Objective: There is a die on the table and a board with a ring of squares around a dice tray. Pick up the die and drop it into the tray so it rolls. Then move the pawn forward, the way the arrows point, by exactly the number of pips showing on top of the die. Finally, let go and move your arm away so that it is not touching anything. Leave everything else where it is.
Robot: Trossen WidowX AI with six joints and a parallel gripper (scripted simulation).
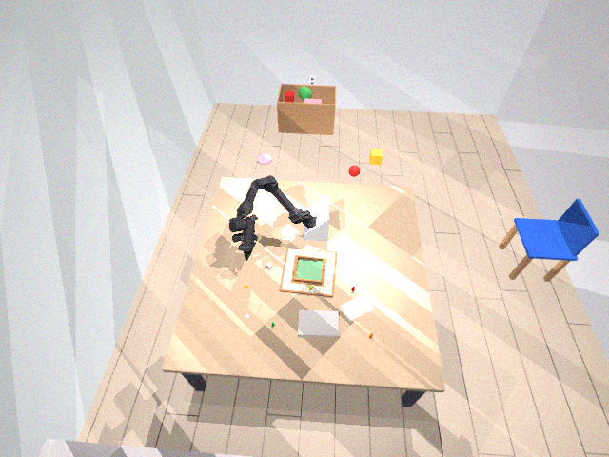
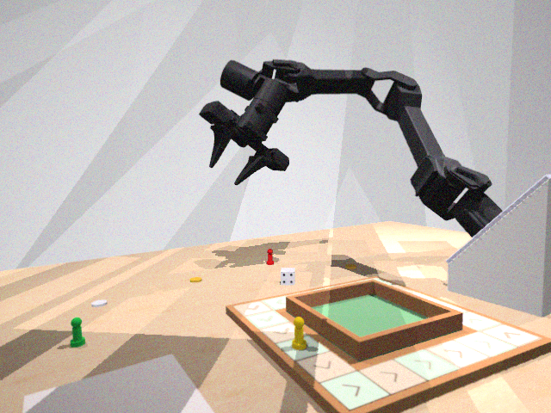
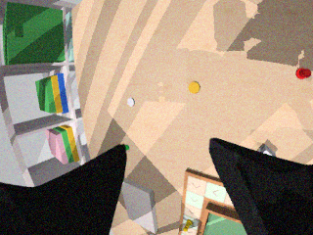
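The white die lies 90 mm behind my gripper tip, 80 mm to the left of it and 180 mm below it. The rest, counted from my gripper tip: yellow pawn 30 mm ahead, 320 mm to the left, 170 mm below; then green pawn 250 mm ahead, 160 mm to the left, 180 mm below; then green dice tray 80 mm behind, 310 mm to the left, 190 mm below.
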